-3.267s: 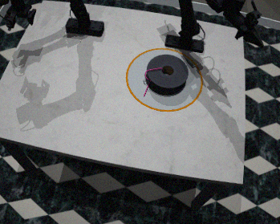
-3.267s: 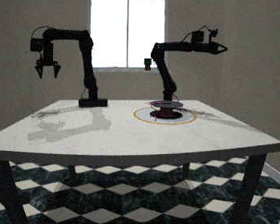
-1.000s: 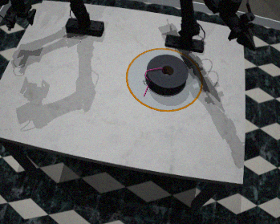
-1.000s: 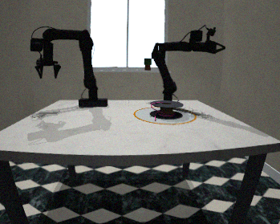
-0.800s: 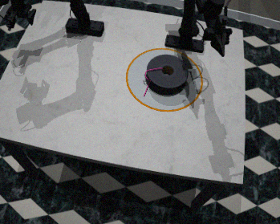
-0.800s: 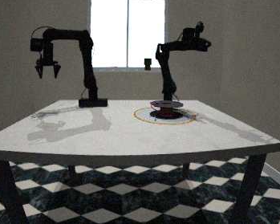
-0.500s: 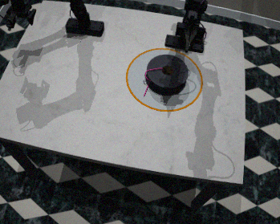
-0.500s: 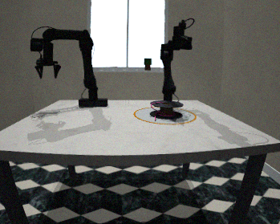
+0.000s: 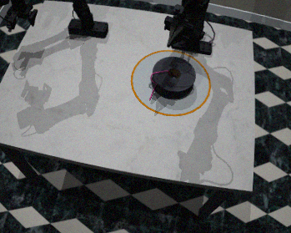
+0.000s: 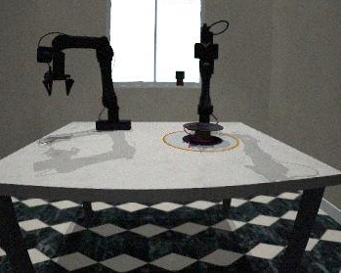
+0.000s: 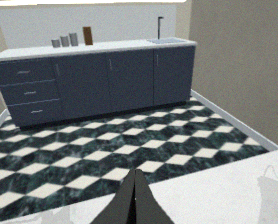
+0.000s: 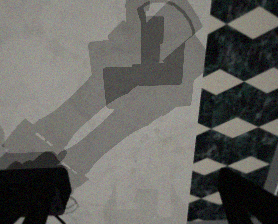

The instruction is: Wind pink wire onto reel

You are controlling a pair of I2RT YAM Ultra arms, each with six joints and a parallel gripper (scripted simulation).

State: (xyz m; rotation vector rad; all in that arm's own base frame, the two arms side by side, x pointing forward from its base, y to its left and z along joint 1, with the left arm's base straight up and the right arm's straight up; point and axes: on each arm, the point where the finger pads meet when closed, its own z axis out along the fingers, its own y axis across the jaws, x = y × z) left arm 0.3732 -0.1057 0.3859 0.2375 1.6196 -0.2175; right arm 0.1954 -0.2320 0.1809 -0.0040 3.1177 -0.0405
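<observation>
Now: left hand 36 cm above the dark reel, 14 cm past it and 4 cm to the right of it. Round my left hand: orange painted ring: 40 cm below, 14 cm behind, 3 cm to the left.
</observation>
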